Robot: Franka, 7 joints.
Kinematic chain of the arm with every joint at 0, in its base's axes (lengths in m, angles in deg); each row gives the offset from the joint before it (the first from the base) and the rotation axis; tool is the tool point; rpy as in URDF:
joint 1: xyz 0 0 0.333 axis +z
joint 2: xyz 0 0 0 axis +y
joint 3: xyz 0 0 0.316 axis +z
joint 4: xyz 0.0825 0 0 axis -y
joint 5: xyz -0.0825 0 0.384 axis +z
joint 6: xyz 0 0 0 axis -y
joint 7: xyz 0.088 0 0 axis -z
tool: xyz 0 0 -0.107 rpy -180 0 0
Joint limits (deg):
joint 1: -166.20..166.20
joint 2: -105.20..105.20
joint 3: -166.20..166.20
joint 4: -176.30..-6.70
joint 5: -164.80..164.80
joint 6: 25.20..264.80
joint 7: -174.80..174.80
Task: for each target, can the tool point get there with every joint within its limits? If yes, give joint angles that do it. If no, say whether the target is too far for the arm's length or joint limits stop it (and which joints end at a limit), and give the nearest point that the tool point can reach.
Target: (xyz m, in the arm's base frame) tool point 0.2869 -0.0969 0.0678
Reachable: yes | joints -73.63 40.06 48.74 -160.59 -136.84 97.43 -130.72
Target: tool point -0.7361 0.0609 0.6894
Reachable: yes | joints 7.05 -86.84 34.66 -35.16 133.35 174.12 -99.94
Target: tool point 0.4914 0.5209 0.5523
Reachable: yes | joints 81.53 64.48 -100.13 -52.59 78.37 71.90 61.80
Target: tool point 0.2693 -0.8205 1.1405
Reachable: no: too far | nearest point 0.1954 -0.5954 0.9189 | short by 0.324 m
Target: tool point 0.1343 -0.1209 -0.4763
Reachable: no: joint limits stop it (at a limit: joint 2) | nearest point 0.1487 -0.1339 -0.3542 | short by 0.124 m
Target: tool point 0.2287 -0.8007 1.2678
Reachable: no: too far | nearest point 0.1567 -0.5487 0.9736 | short by 0.394 m
